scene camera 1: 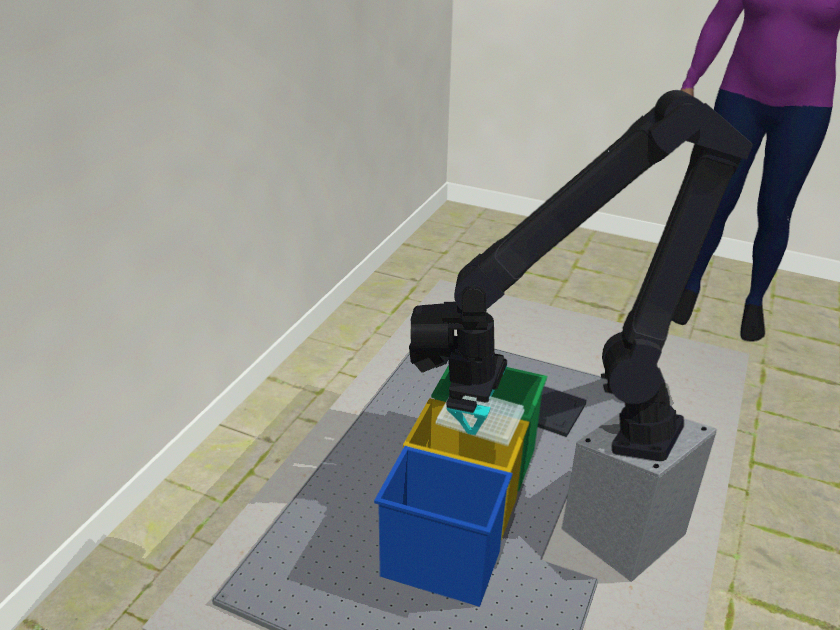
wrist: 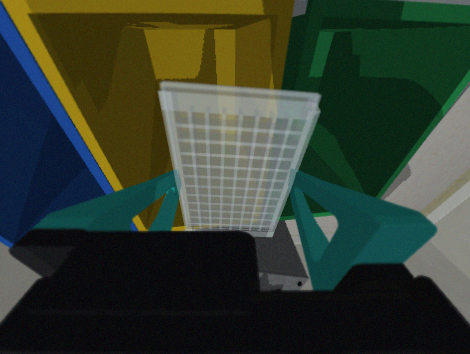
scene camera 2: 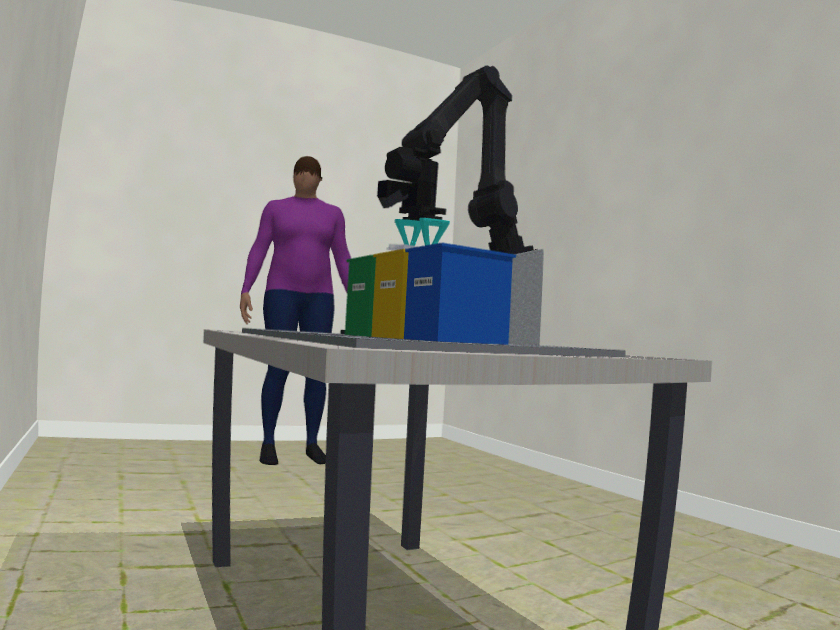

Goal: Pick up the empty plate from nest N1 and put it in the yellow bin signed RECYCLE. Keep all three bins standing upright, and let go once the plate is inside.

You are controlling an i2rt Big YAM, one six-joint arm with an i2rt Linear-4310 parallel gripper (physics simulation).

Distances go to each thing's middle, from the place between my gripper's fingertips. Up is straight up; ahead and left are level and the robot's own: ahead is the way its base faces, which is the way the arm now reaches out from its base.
Labels:
My gripper is now 40 mm to the right of the yellow bin (scene camera 1: 425, 435) and 100 mm above it. From my hand the other things lie so: green bin (scene camera 1: 521, 387) (30 mm ahead, 100 mm to the right, 100 mm below); plate (scene camera 1: 504, 416) (right at my hand); blue bin (scene camera 1: 440, 519) (30 mm behind, 160 mm to the left, 100 mm below).

